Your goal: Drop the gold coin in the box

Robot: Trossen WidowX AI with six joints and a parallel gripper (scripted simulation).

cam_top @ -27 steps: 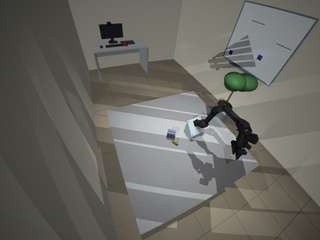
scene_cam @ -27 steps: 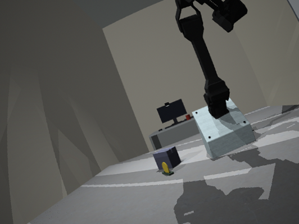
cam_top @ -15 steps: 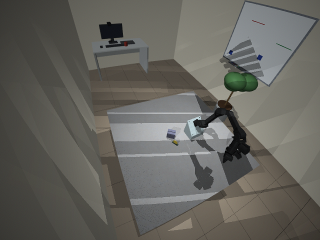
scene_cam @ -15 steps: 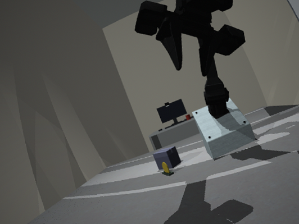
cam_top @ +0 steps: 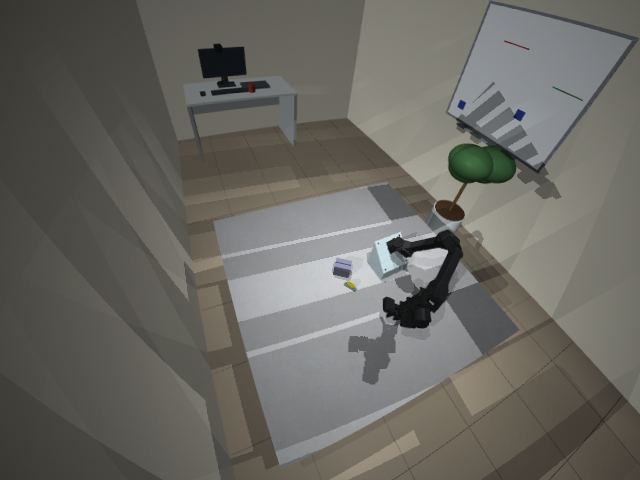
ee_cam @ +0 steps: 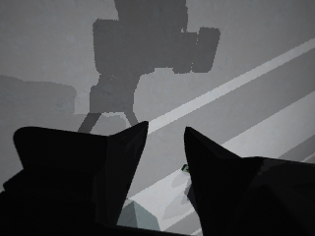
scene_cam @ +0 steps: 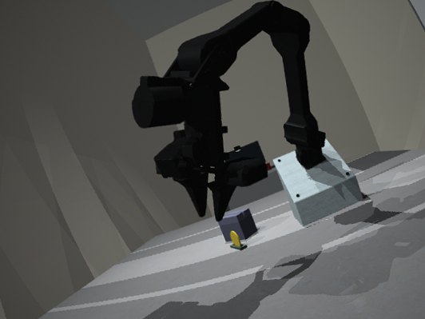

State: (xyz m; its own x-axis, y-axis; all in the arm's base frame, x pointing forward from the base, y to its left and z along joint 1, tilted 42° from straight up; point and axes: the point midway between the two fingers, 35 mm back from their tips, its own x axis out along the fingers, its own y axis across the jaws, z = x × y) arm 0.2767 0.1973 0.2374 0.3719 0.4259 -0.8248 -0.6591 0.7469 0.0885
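Now: gripper tip 27 cm to the left of the gold coin, 11 cm above it and 1 cm past it.
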